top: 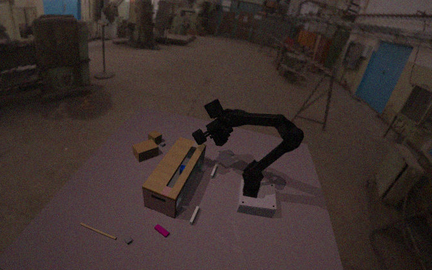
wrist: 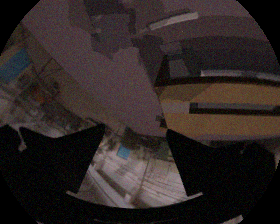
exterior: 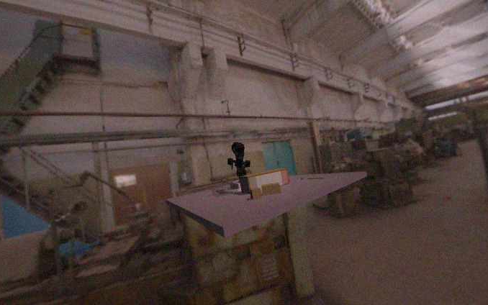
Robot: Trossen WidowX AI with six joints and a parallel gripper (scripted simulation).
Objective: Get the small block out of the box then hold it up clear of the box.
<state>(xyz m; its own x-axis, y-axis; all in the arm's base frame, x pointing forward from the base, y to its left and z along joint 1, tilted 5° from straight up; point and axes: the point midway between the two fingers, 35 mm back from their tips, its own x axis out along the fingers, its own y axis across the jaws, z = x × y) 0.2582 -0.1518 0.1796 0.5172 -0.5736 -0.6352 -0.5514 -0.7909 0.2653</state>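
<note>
The box is 2 cm ahead of my gripper tip, 21 cm to the left of it and 12 cm below it. Also, from my gripper tip: blue block (3 cm ahead, 19 cm to the left, 10 cm below); then yellow rod (24 cm ahead, 60 cm to the left, 18 cm below).
</note>
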